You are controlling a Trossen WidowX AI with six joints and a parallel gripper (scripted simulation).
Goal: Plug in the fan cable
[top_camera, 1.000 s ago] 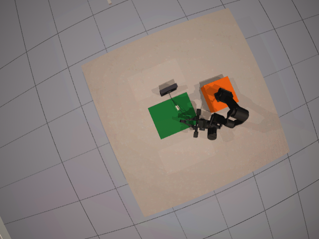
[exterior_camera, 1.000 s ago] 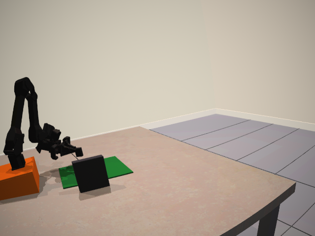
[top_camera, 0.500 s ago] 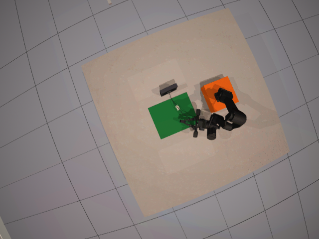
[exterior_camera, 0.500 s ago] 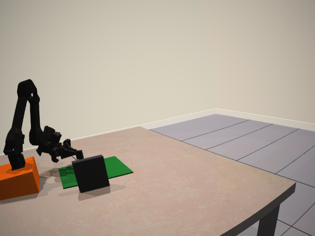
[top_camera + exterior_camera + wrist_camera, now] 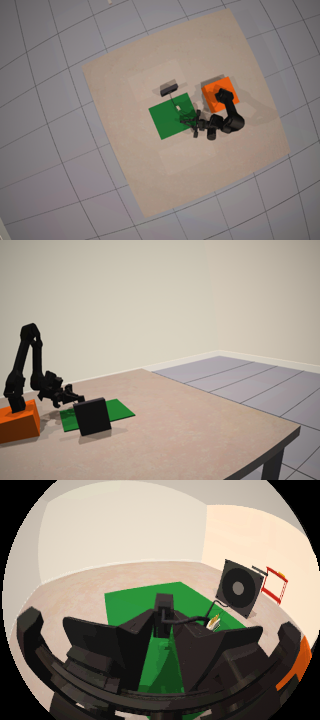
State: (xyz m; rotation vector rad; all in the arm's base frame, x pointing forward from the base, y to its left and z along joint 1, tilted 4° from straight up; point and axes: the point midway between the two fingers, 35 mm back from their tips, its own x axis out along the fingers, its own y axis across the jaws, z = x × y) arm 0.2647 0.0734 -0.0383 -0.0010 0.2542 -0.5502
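Now: the green board 8 cm below my gripper tip, 6 cm to the right of it and 4 cm ahead of it. Round my gripper tip: white four-pin header 11 cm to the right, 6 cm below, 1 cm behind; then black fan 23 cm to the right, 1 cm below; then dark plug 1 cm to the right, 1 cm below, 1 cm ahead.
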